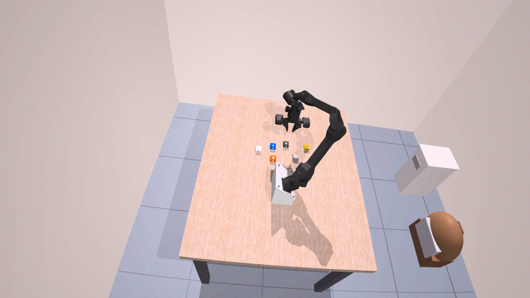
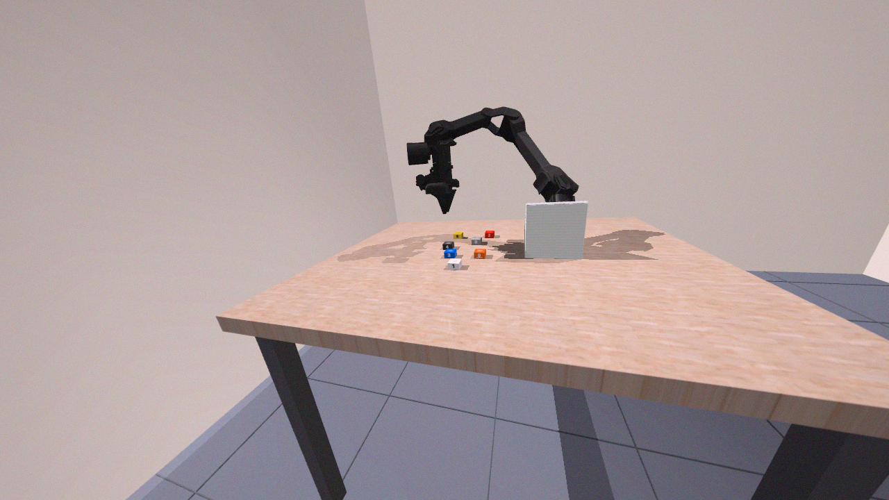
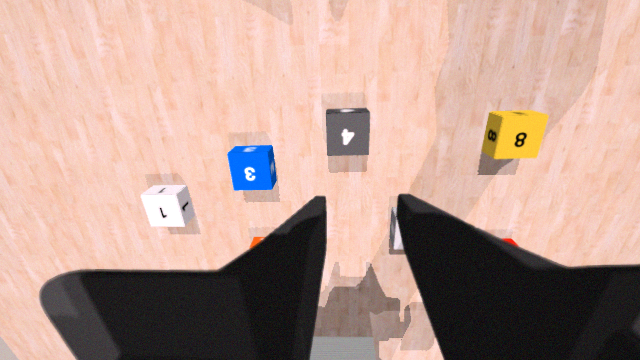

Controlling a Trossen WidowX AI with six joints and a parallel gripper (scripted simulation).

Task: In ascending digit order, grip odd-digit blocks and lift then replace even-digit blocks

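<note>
The yellow block is 12 cm to the right of my gripper tip, 11 cm below it and 2 cm behind it. Round my gripper tip: black block 4 (11 cm below); then grey block 0 (11 cm below, 10 cm behind, 4 cm to the right); then blue block 3 (11 cm below, 8 cm to the left, 2 cm behind).
</note>
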